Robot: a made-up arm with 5 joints.
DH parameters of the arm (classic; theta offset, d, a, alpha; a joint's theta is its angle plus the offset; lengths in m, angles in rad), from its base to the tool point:
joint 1: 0 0.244 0 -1.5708
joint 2: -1.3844 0 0.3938 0
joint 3: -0.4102 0 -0.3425 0
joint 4: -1.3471 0 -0.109 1.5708
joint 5: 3.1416 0.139 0 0
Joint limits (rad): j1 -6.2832..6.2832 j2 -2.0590..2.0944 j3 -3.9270..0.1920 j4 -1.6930..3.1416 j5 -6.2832..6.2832
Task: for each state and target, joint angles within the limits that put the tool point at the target. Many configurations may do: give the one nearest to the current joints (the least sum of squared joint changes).
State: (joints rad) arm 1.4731 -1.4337 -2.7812 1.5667 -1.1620
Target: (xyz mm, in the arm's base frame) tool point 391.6 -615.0 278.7
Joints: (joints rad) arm 2.1378 -1.9666 -2.6980 2.1502 -1.1620
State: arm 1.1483 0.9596 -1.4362 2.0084 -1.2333
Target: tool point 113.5 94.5 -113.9
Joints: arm 0.6943 1.4946 -1.0699 1.9306 -1.2333
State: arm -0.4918 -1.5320 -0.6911 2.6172 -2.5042
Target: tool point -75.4 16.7 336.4
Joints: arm -0.2180 -1.5313 -0.3697 2.4794 -2.5042
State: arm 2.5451 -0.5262 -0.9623 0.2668 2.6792
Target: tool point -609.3 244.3 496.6
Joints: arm 2.7603 0.2096 -1.2692 0.2312 2.6792
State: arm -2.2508 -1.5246 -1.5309 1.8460 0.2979
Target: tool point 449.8 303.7 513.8
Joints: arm -2.5477 -2.0184 -1.7579 1.8808 0.2979
